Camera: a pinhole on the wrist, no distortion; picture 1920 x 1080 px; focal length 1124.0 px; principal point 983.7 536.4 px. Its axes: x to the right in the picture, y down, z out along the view. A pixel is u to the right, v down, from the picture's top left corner.
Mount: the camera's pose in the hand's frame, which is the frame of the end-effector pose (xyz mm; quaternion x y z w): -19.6 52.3 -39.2 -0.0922 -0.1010 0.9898 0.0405
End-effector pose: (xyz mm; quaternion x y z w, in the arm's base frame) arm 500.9 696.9 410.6 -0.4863 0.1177 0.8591 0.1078
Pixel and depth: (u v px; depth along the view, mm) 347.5 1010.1 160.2
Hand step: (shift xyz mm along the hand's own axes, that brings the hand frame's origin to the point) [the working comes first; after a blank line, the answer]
In the camera's frame: -90.7 67.5 160.2

34.5 -53.4 116.8
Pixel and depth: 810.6 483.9 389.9
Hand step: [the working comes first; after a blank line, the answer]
In the camera's frame: -60.0 -18.2 389.9

-34.0 -10.9 350.4
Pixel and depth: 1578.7 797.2 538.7
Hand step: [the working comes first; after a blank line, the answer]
In the camera's frame: 285.2 125.0 538.7

-409.4 -145.2 403.7
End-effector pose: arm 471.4 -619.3 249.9 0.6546 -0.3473 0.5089 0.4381
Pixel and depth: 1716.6 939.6 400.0
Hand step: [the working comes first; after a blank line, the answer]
In the camera's frame: 260.8 143.5 400.0

-360.2 -139.0 270.6
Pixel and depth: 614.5 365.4 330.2
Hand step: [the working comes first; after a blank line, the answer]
In the camera's frame: -108.5 -50.2 330.2

26.8 27.1 308.0
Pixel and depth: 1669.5 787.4 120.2
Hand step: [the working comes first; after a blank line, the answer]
In the camera's frame: 73.3 26.8 120.2

-116.0 10.2 58.2
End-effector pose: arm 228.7 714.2 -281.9 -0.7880 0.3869 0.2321 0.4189
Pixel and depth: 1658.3 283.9 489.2
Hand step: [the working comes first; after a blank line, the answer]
In the camera's frame: 293.6 -109.9 489.2

-393.8 94.4 403.3
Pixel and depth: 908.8 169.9 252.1
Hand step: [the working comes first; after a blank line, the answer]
In the camera's frame: -16.8 -82.2 252.1

-46.2 82.4 223.4
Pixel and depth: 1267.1 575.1 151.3
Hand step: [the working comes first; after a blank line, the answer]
In the camera's frame: 38.1 5.2 151.3

-86.1 21.9 98.7
